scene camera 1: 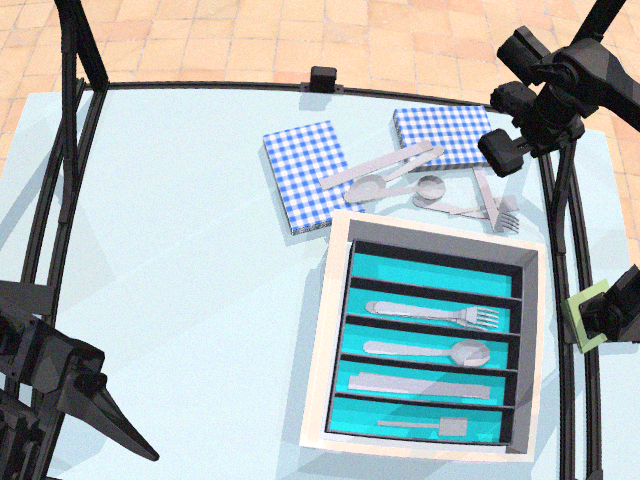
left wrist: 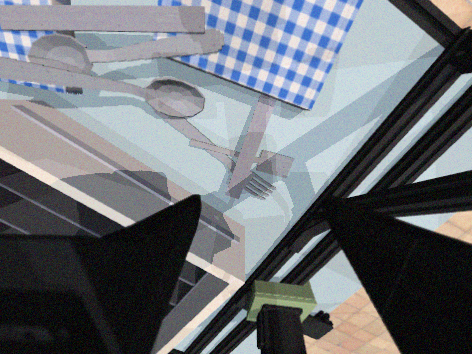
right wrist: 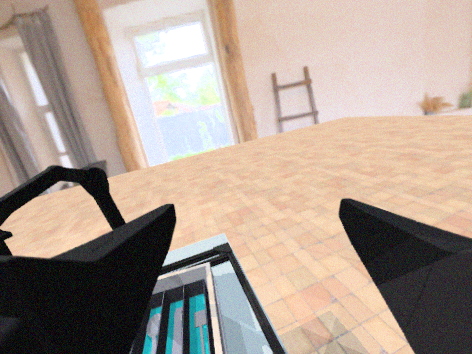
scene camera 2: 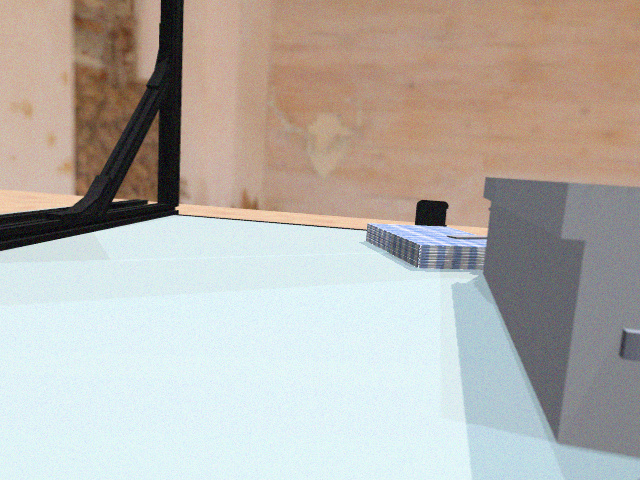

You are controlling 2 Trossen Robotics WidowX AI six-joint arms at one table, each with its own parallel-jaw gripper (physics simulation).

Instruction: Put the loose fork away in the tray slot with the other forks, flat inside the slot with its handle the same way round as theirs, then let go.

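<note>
The loose fork (scene camera 1: 439, 207) (left wrist: 196, 131) lies behind the tray, tines to the right in scene camera 1. A flat knife (scene camera 1: 484, 192) (left wrist: 254, 135) and a small square-headed utensil (scene camera 1: 509, 203) (left wrist: 277, 164) cross it near the tines. The tray's forks (scene camera 1: 413, 311) lie in the second slot from the back, handles left, tines right. The dark-walled tray (scene camera 1: 434, 326) has teal slots. My left gripper (scene camera 1: 500, 152) (left wrist: 261, 201) is open and empty, above and behind the loose fork. My right gripper (right wrist: 257, 209) is open and empty, at the far left in scene camera 1.
A pale box (scene camera 1: 316, 361) (scene camera 2: 527, 268) surrounds the tray. Two checked cloth stacks (scene camera 1: 305, 170) (scene camera 1: 444, 124) lie behind it, with a long knife (scene camera 1: 377, 164) and spoons (scene camera 1: 430, 187) (left wrist: 175, 97) near the fork handle. Black frame rails run along the table's right side.
</note>
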